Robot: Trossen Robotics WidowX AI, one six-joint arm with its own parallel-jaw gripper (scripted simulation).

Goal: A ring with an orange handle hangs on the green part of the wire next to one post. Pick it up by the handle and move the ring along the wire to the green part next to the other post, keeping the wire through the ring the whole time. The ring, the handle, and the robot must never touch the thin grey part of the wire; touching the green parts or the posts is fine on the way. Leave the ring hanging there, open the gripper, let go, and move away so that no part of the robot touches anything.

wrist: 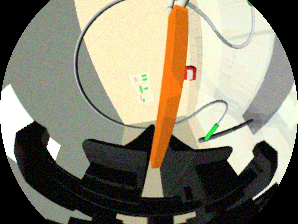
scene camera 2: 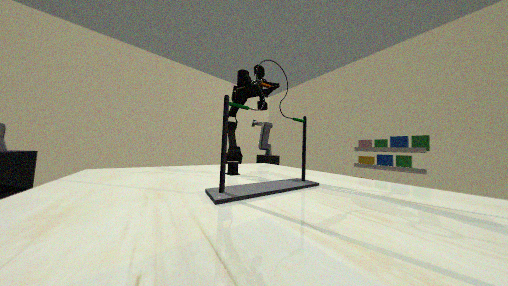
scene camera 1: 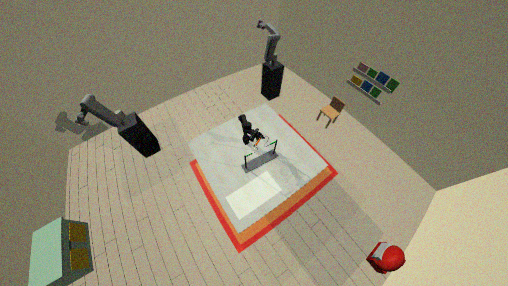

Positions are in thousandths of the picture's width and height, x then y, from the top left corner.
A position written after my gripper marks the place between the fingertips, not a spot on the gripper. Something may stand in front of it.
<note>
My gripper (wrist: 522,574) holds a ring.
</note>
